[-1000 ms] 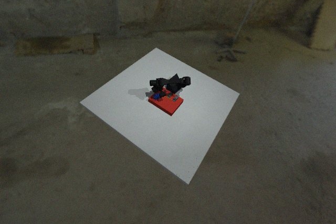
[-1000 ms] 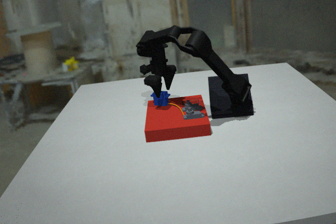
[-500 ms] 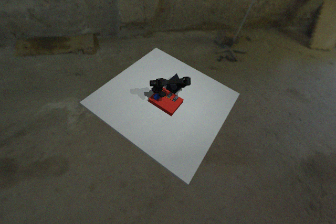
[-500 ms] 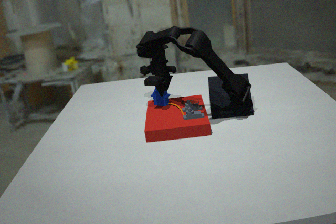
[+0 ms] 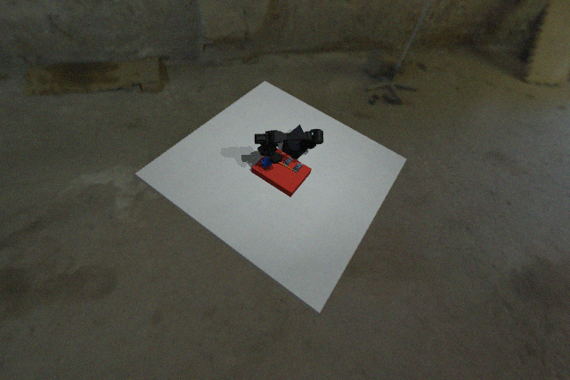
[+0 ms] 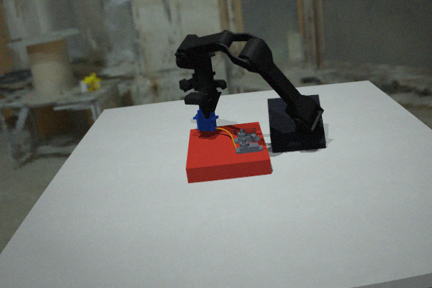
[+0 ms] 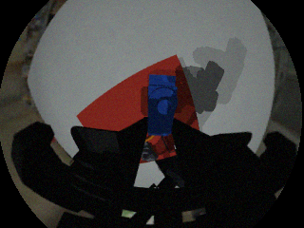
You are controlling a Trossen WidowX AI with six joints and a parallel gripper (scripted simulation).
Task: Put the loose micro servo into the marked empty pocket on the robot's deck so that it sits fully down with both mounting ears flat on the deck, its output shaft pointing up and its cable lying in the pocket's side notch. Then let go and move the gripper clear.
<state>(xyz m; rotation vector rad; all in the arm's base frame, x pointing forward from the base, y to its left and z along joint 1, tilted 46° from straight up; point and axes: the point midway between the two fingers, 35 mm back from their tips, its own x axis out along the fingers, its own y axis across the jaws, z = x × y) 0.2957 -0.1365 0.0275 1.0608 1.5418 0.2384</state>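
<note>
Now: gripper tip 90 mm above the deck and 80 mm to the right of it.
</note>
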